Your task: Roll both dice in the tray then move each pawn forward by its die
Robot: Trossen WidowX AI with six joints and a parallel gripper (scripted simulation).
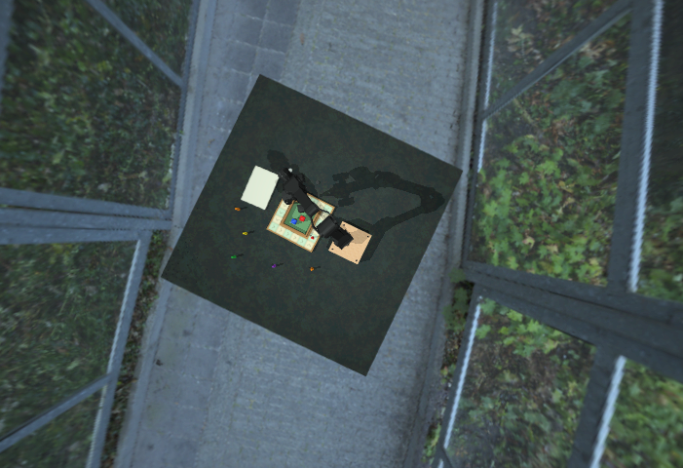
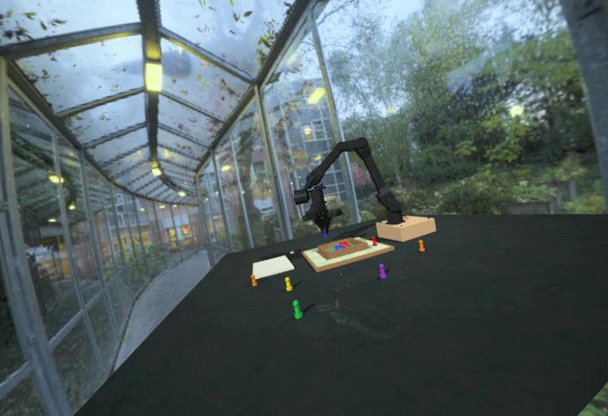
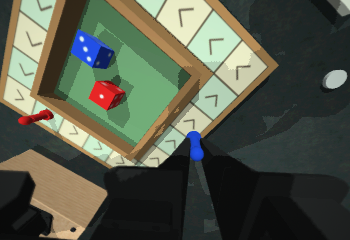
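The green tray lies 110 mm to the left of my gripper tip and 60 mm below it. The rest, counted from my gripper tip: red pawn 100 mm behind, 200 mm to the left, 40 mm below; white pad 270 mm ahead, 10 mm to the left, 70 mm below; blue pawn 10 mm above.
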